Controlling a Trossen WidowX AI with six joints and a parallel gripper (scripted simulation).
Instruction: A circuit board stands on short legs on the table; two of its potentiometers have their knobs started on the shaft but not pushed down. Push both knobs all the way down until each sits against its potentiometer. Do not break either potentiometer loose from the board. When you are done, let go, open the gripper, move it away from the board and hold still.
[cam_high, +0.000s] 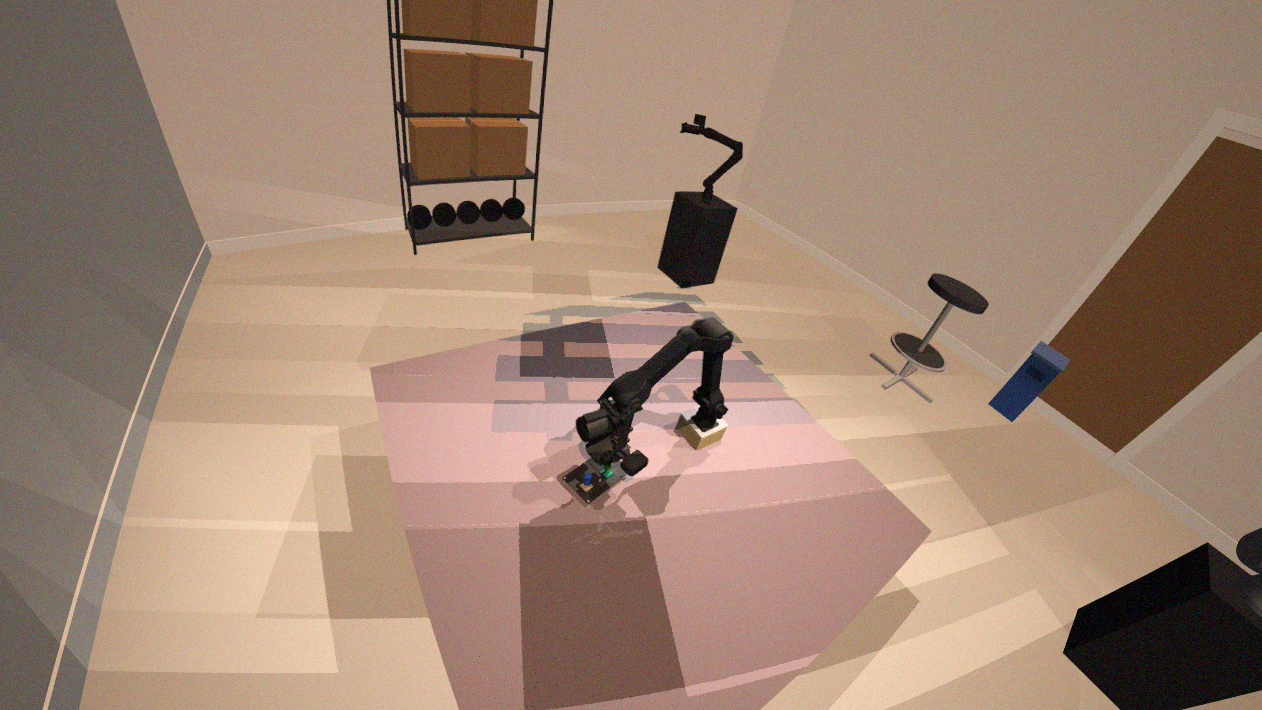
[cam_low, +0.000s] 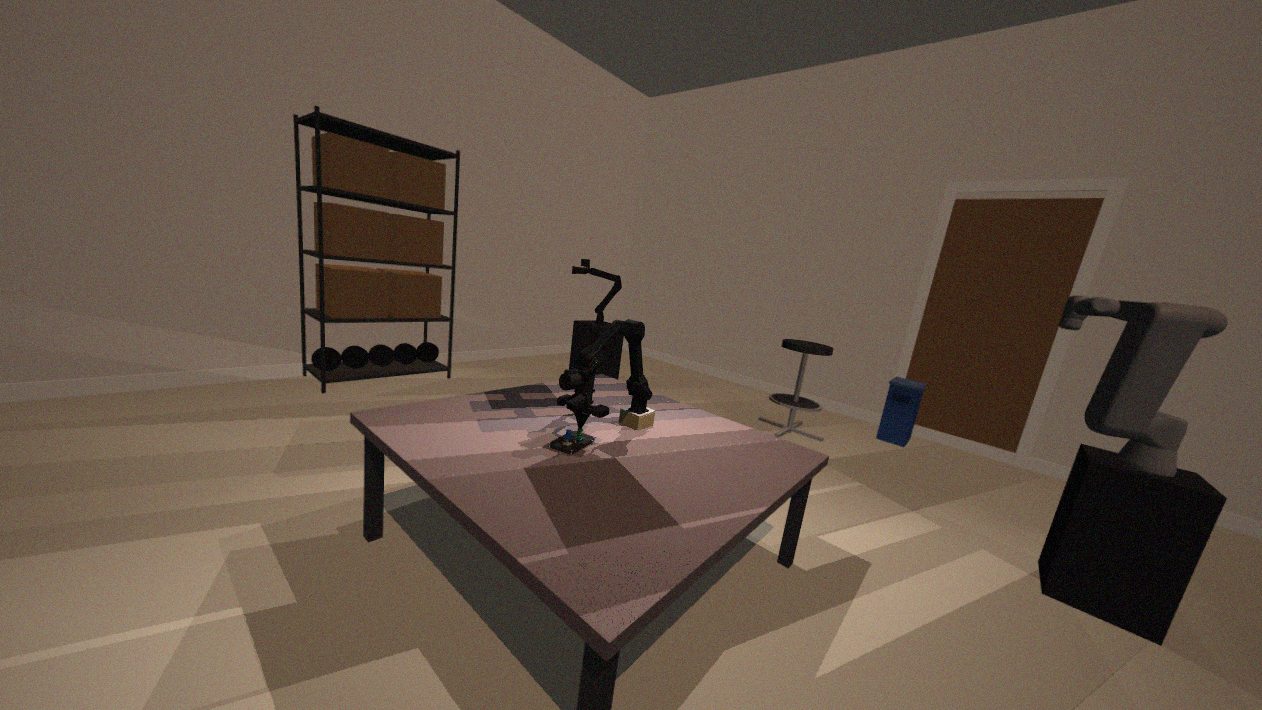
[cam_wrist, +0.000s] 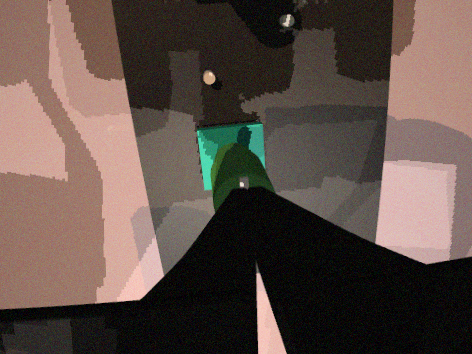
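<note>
Right now my gripper tip is 10 mm above the green knob. Also, from my gripper tip: blue knob 70 mm ahead, 20 mm to the left.
</note>
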